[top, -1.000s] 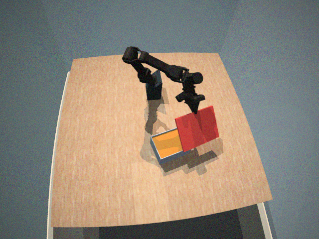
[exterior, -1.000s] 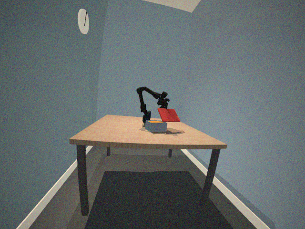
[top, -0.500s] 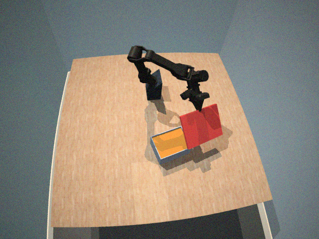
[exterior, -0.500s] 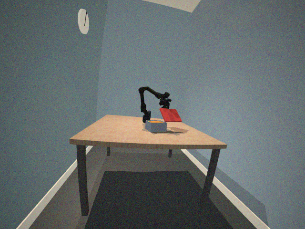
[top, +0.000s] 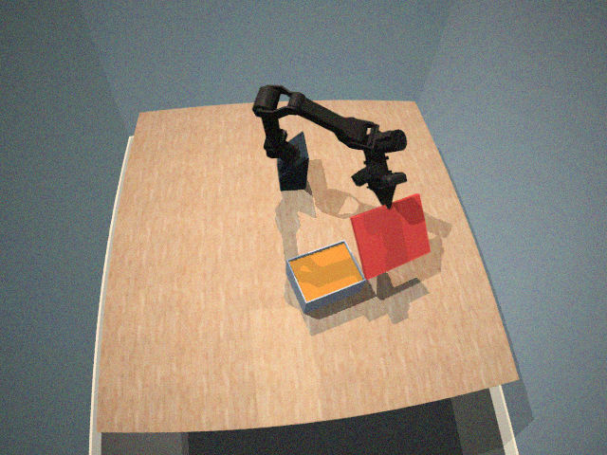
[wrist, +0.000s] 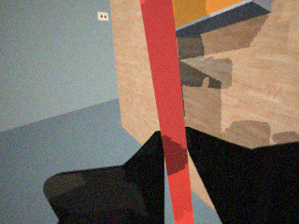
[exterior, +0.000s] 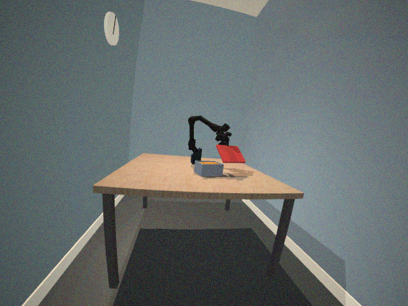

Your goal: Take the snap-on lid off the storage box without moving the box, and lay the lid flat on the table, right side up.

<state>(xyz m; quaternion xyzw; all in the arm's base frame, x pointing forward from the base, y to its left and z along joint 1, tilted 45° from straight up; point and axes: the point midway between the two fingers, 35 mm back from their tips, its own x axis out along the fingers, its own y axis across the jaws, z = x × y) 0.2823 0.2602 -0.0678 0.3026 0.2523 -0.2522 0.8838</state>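
Right now my gripper tip is 60 mm short of the red lid, 50 mm above it and 20 mm to the right of it. Also, from my gripper tip: grey-blue storage box 180 mm to the right, 180 mm below, 120 mm ahead.
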